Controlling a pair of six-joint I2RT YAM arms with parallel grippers.
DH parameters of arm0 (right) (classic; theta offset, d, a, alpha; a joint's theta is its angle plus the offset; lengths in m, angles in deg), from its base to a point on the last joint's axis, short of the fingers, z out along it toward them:
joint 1: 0 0.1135 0.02 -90
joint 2: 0 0 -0.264 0
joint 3: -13.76 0 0.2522 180
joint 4: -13.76 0 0.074 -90
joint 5: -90 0 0 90
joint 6: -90 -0.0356 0 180
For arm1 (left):
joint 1: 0 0.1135 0.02 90
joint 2: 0 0 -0.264 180
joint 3: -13.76 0 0.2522 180
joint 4: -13.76 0 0.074 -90
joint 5: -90 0 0 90
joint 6: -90 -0.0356 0 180
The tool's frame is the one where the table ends.
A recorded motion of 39 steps. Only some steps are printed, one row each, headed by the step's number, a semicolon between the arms.
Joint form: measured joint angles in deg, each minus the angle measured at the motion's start. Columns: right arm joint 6, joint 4, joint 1, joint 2, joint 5, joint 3; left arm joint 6, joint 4, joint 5, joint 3, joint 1, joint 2.
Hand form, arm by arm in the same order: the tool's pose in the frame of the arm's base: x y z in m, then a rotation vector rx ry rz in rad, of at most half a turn. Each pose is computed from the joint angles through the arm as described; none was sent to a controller.
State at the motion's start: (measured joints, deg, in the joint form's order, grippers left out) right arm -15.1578 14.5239 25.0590 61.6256 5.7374 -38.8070; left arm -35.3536 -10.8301 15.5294 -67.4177 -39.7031 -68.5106
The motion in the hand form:
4: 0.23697 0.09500 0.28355 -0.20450 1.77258 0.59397; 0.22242 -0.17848 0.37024 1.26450 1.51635 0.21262
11: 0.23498 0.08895 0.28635 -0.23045 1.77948 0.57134; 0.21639 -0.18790 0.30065 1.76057 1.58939 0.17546
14: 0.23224 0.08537 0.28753 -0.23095 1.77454 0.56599; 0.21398 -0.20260 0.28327 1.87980 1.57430 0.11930
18: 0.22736 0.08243 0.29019 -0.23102 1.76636 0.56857; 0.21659 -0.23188 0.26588 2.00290 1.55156 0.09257
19: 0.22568 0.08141 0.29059 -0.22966 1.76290 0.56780; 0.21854 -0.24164 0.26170 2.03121 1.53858 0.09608
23: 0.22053 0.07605 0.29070 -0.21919 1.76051 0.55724; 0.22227 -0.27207 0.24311 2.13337 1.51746 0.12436
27: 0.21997 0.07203 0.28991 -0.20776 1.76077 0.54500; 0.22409 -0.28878 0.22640 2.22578 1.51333 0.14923
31: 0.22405 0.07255 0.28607 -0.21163 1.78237 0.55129; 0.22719 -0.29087 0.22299 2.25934 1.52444 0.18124
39: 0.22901 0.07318 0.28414 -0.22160 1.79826 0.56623; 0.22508 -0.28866 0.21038 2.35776 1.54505 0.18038
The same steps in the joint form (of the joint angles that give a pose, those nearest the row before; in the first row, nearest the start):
4: 0.00 -0.52 -4.50 1.29 3.54 0.09; -10.16 -9.62 -6.95 -1.71 -0.11 -3.21
11: 1.95 -2.84 -5.81 0.11 4.83 -0.28; -20.28 -22.97 -12.87 2.80 -1.60 -7.87
14: 2.27 -3.34 -6.45 -0.96 5.24 0.07; -21.51 -24.41 -14.75 2.82 -3.83 -11.13
18: 2.27 -4.15 -6.80 -2.58 5.66 0.41; -22.34 -25.59 -14.69 -0.33 -7.34 -17.84
19: 2.27 -4.26 -6.91 -3.12 5.68 0.65; -22.73 -25.57 -14.29 -1.68 -8.31 -20.04
23: 2.38 -5.14 -7.78 -4.96 5.79 1.49; -23.61 -26.54 -12.20 -5.97 -11.39 -27.37
27: 2.51 -5.27 -8.70 -5.44 5.86 1.86; -24.65 -28.55 -10.86 -8.81 -12.94 -32.41
31: 2.49 -5.38 -8.96 -4.13 6.56 1.66; -25.31 -30.36 -9.62 -10.25 -12.87 -33.96
39: 2.47 -5.40 -9.33 -2.62 7.87 1.05; -26.51 -34.01 -9.70 -10.36 -12.92 -35.72

